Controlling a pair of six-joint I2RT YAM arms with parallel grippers.
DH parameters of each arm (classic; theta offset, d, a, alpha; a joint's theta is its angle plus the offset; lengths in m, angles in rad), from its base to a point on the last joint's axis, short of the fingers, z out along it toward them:
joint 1: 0 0.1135 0.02 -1.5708
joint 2: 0 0 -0.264 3.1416
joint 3: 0.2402 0 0.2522 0
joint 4: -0.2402 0 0.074 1.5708
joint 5: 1.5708 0 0 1.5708
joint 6: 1.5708 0.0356 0 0
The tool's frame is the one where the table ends.
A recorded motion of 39 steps. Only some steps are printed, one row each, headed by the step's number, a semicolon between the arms.
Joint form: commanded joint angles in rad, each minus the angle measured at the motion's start. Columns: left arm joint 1, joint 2, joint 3, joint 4, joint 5, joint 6; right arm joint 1, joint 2, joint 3, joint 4, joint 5, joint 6.
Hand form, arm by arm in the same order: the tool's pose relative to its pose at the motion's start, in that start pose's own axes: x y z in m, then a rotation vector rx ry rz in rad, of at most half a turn. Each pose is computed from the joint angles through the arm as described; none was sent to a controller.
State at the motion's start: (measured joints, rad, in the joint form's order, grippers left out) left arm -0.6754 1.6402 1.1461 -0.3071 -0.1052 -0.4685; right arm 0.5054 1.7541 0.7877 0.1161 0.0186 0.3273
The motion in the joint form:
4: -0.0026 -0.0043 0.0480 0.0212 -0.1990 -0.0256; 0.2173 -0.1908 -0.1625 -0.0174 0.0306 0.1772
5: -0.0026 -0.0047 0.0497 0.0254 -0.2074 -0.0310; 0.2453 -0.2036 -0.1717 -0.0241 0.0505 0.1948
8: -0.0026 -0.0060 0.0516 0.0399 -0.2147 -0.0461; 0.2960 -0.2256 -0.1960 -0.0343 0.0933 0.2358
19: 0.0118 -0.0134 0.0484 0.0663 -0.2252 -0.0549; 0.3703 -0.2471 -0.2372 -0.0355 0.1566 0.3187
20: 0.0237 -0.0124 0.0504 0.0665 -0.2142 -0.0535; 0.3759 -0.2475 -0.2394 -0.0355 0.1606 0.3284
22: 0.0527 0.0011 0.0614 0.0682 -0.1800 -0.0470; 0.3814 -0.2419 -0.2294 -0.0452 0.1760 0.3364
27: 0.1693 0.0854 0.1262 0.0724 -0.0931 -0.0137; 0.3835 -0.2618 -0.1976 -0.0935 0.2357 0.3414
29: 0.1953 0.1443 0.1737 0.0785 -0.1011 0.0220; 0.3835 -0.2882 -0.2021 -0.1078 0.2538 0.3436
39: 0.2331 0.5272 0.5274 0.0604 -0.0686 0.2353; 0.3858 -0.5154 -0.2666 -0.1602 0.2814 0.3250
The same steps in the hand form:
4: -0.0194 -0.0020 -0.0090 -0.1411 -0.1554 -0.0387; 0.0487 0.0463 -0.0427 -0.1105 0.0310 0.0150
5: -0.0205 -0.0022 -0.0095 -0.1453 -0.1651 -0.0457; 0.0537 0.0512 -0.0462 -0.1086 0.0318 0.0115
8: -0.0228 -0.0029 -0.0104 -0.1422 -0.1849 -0.0648; 0.0651 0.0580 -0.0520 -0.0960 0.0349 0.0131
19: -0.0278 0.0011 -0.0125 -0.1467 -0.2200 -0.0901; 0.0838 0.0656 -0.0586 -0.0760 0.0379 0.0366
20: -0.0299 0.0045 -0.0121 -0.1451 -0.2186 -0.0961; 0.0851 0.0662 -0.0590 -0.0750 0.0387 0.0417
22: -0.0353 0.0121 -0.0082 -0.1365 -0.2086 -0.1066; 0.0843 0.0681 -0.0586 -0.0627 0.0352 0.0445
27: -0.0579 0.0470 0.0132 -0.1502 -0.1835 -0.1444; 0.0753 0.0708 -0.0641 -0.0182 -0.0026 0.0490
29: -0.0670 0.0554 0.0271 -0.1811 -0.1848 -0.1262; 0.0739 0.0693 -0.0691 -0.0081 -0.0193 0.0534
39: -0.0987 0.0663 0.1235 -0.2083 -0.1158 0.0647; 0.0698 0.0584 -0.1087 -0.0503 -0.1203 0.0643

